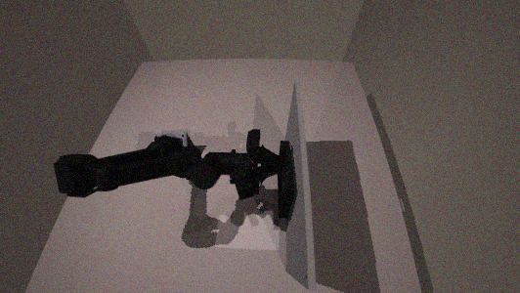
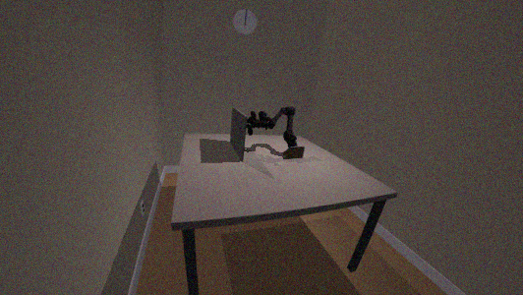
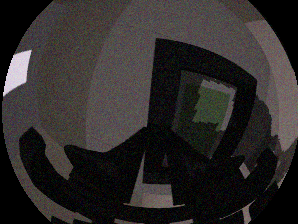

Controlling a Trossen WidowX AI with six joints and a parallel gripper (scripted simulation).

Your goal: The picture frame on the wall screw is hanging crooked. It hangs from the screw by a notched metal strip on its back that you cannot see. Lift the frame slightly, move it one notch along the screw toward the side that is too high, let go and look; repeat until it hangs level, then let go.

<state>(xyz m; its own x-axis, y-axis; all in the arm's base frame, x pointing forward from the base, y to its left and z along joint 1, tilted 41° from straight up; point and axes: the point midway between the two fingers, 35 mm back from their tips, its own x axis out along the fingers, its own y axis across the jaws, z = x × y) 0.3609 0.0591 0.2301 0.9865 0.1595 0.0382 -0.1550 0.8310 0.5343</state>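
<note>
My gripper tip is 10 mm to the left of the picture frame and 50 mm above it. From my gripper tip the other things lie so: wall panel 20 mm ahead, 20 mm to the right, 70 mm below.
</note>
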